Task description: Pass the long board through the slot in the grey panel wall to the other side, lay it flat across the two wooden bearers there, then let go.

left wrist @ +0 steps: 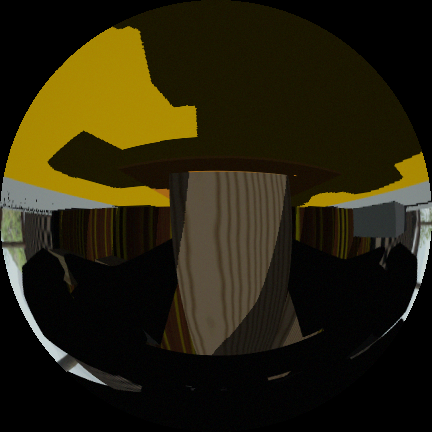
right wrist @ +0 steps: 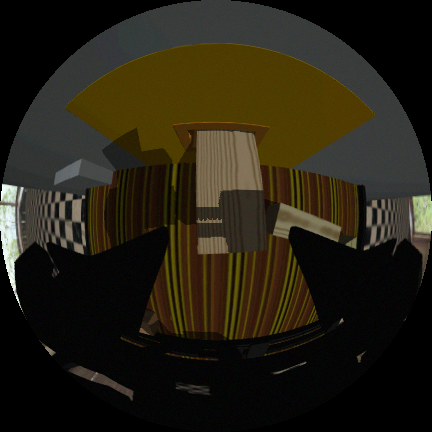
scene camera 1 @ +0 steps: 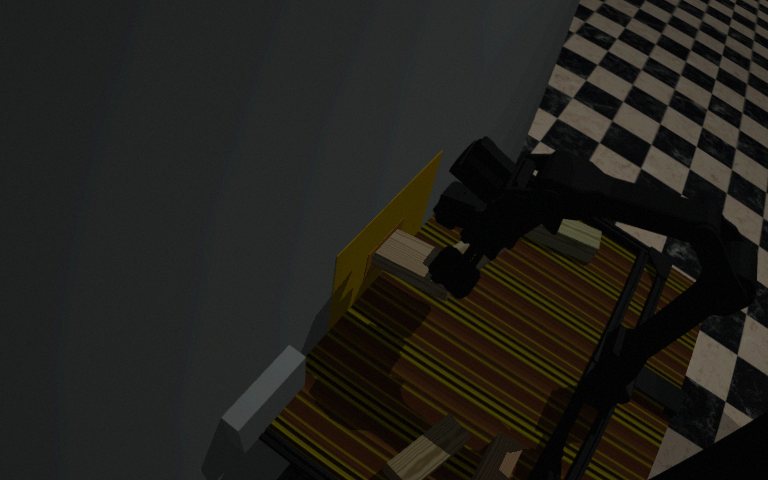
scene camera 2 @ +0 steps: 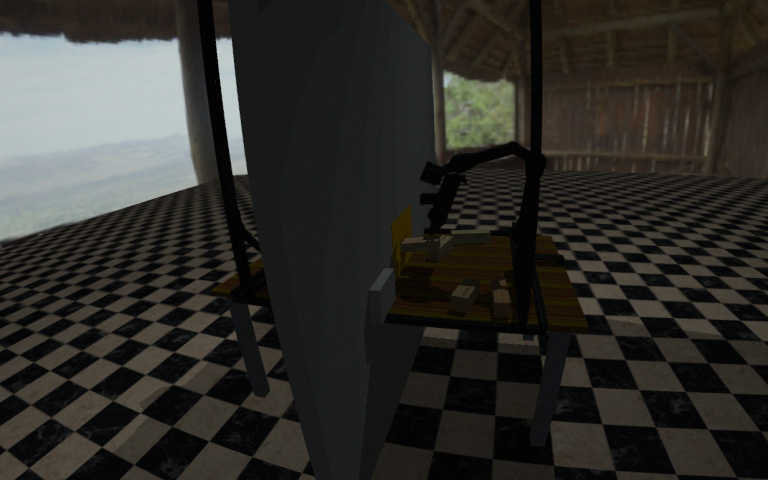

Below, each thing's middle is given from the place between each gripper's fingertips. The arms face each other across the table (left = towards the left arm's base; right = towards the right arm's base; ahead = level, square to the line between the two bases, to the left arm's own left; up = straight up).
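The grey block (scene camera 1: 263, 401) is 310 mm behind my right hand, and it is also 140 mm to the left of that hand and 90 mm below it.
As for the grey block and my left hand, my left hand is 310 mm past the block, 50 mm to the left of it and 10 mm above it. Going by its middle, the grey block is nearer to my left hand than to my right hand.
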